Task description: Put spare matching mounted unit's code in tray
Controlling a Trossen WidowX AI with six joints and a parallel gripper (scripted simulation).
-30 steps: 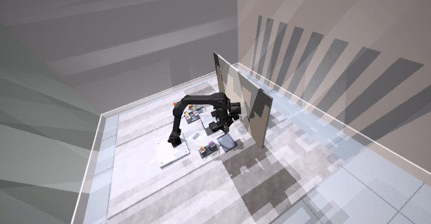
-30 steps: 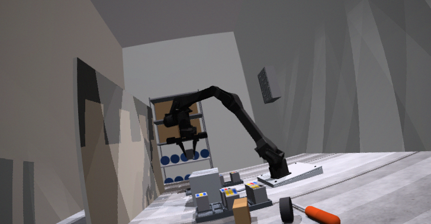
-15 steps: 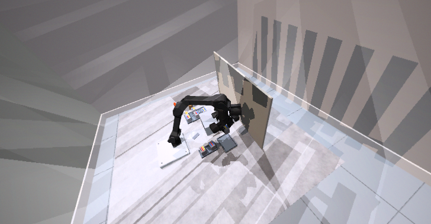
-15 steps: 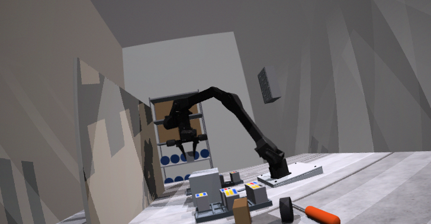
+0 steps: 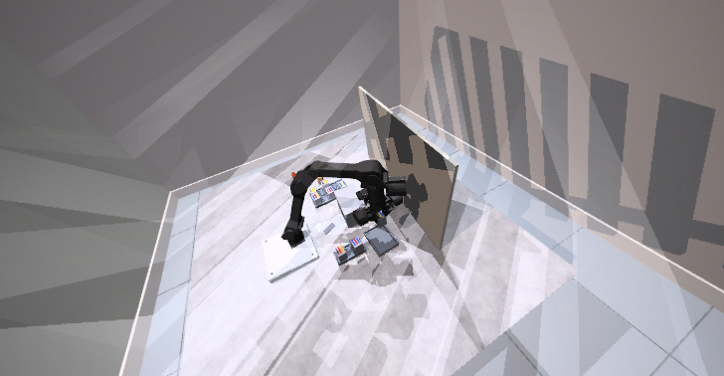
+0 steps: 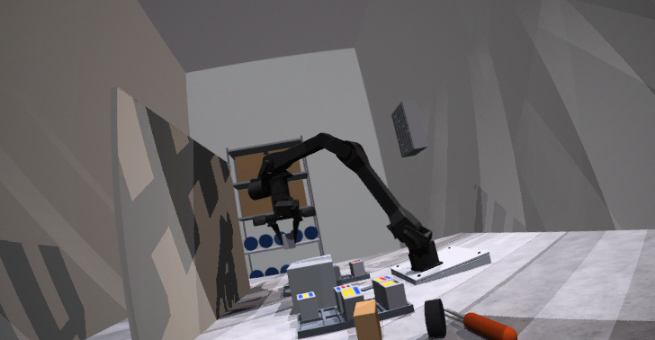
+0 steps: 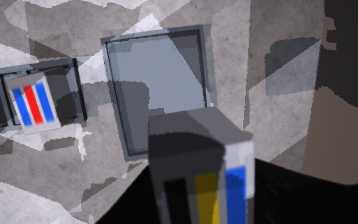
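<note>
My gripper tip is 140 mm above the flat dark tray, 10 mm to the right of it and 10 mm past it. From my gripper tip the other things lie so: brown box: 530 mm to the left, 110 mm below, 30 mm behind; then tall tan panel: 230 mm ahead, 150 mm to the left, 90 mm above; then grey mounted unit: 220 mm to the left, 90 mm below, 20 mm behind.
</note>
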